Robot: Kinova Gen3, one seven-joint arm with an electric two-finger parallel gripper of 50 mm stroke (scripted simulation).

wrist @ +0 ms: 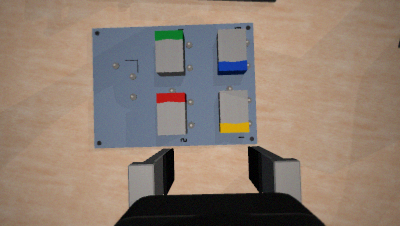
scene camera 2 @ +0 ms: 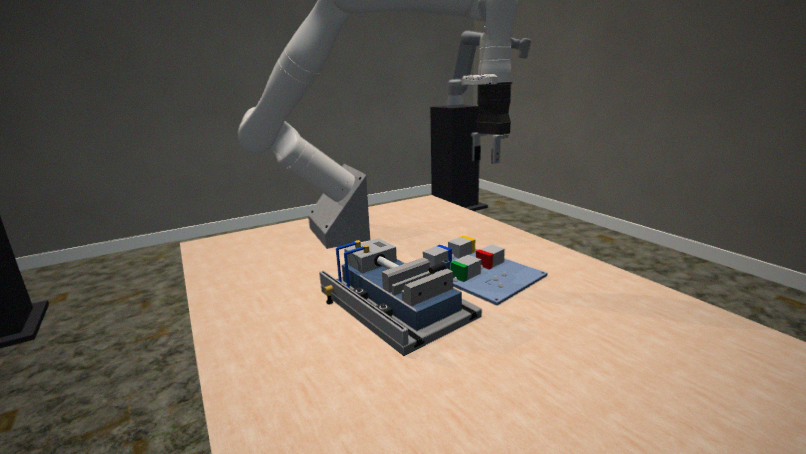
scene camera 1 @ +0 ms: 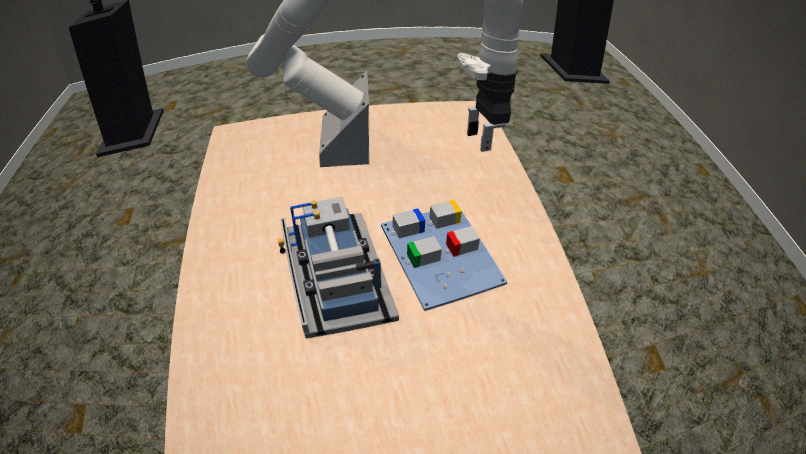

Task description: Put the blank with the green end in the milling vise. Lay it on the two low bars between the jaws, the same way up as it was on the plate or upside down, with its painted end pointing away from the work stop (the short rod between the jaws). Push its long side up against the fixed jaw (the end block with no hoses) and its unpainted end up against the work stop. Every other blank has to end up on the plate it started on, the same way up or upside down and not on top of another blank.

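My gripper is visible to me in scene camera 1 (478,142), and it shows in scene camera 2 and in the wrist view too. On my gripper, (wrist: 269,173) and (scene camera 2: 476,138) are the same spot.
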